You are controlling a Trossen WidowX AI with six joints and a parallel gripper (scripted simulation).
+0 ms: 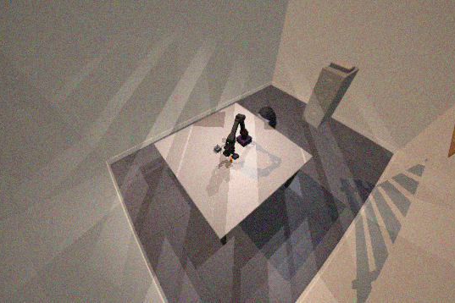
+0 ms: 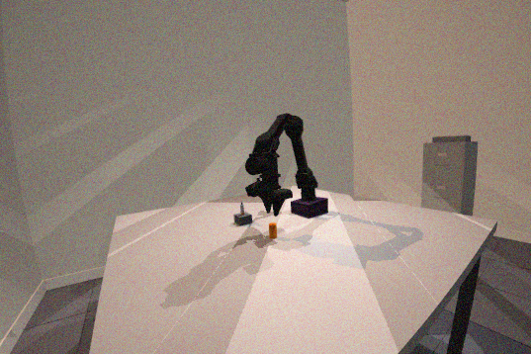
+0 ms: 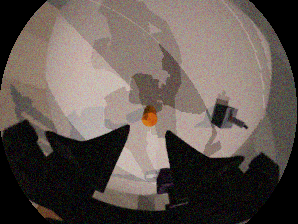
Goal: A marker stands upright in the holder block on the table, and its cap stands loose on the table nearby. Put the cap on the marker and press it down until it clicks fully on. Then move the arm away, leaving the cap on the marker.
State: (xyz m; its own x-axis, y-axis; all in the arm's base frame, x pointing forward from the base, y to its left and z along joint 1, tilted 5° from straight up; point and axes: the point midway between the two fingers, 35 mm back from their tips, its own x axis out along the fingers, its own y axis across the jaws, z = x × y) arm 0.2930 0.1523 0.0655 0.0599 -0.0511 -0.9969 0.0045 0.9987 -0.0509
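My gripper tip is 6 cm above the orange cap. Round my gripper tip: dark holder block 2 cm ahead, 22 cm to the right, 7 cm below.
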